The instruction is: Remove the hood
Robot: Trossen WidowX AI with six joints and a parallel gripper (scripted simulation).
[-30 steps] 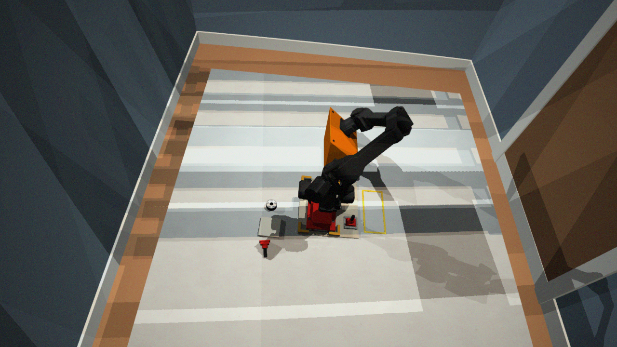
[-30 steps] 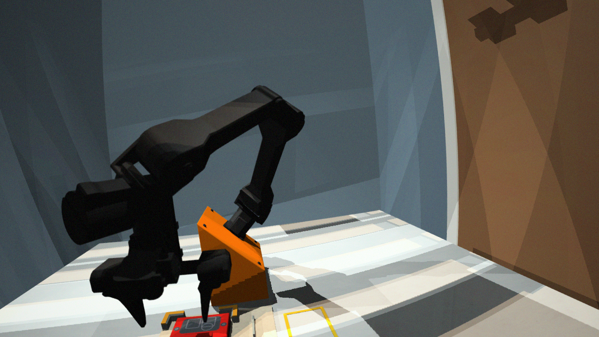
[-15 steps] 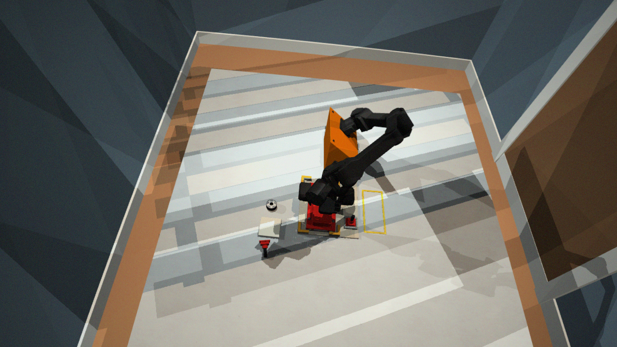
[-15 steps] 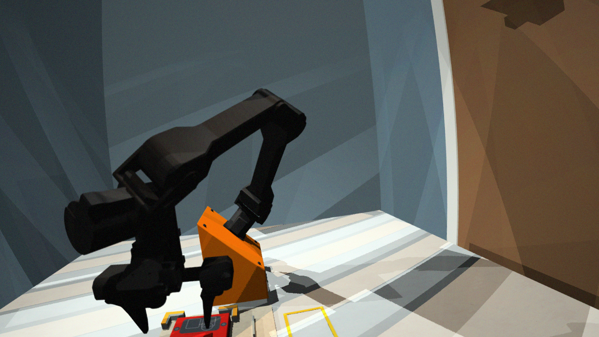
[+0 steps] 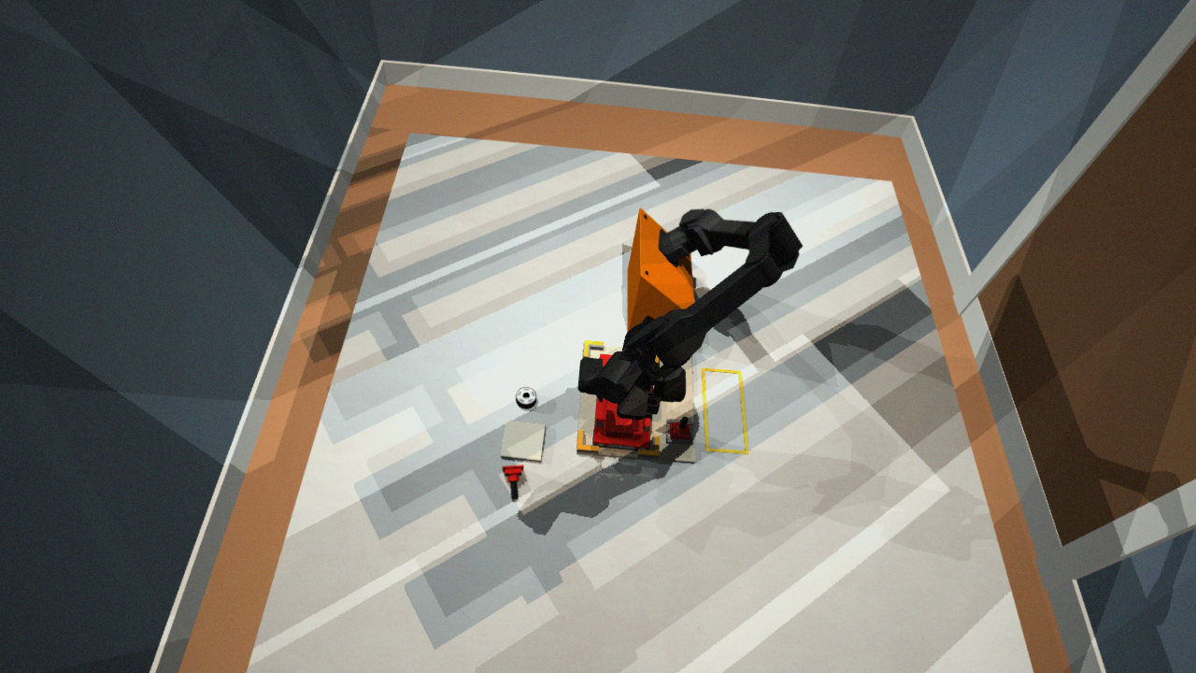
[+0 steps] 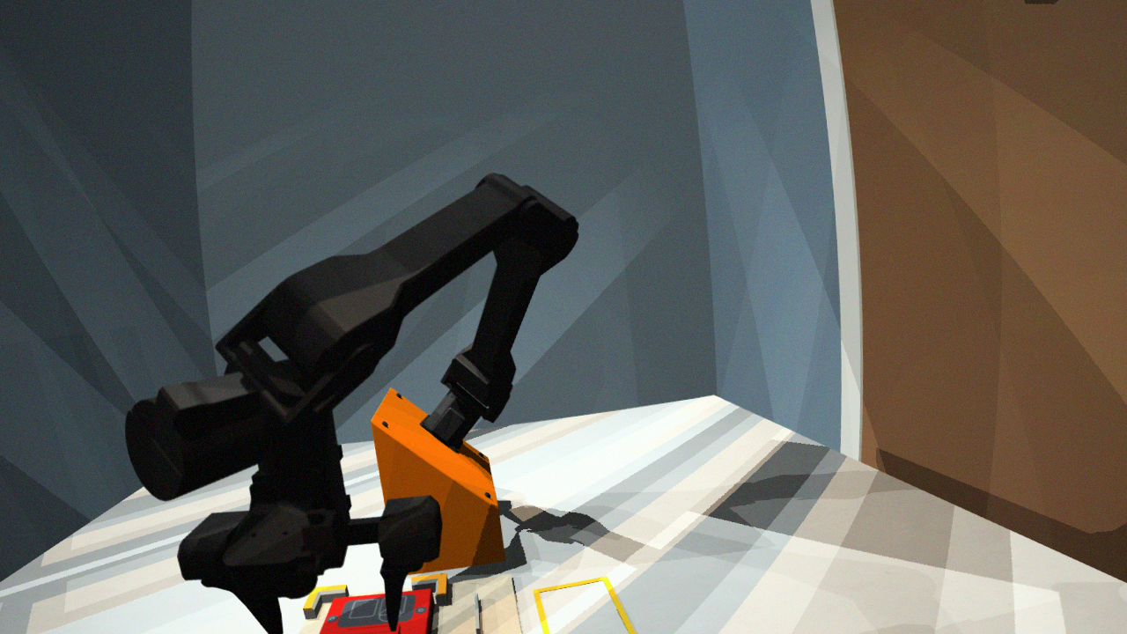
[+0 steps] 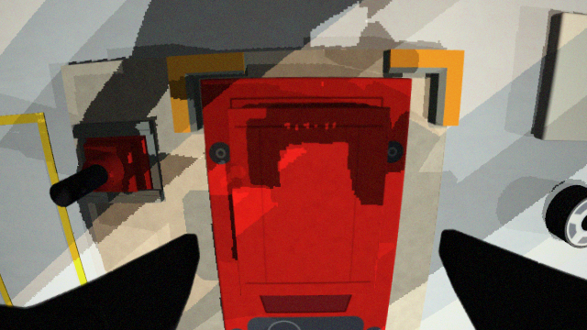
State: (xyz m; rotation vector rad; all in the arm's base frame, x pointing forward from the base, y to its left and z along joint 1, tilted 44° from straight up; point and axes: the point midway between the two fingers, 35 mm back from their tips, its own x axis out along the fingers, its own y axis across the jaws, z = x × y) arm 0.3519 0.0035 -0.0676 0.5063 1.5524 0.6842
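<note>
Right now my gripper tip is 4 cm above the hood. The rest, counted from my gripper tip: beige tile (7 cm ahead, 18 cm to the right, 8 cm below); wheel (2 cm behind, 19 cm to the right, 8 cm below).
</note>
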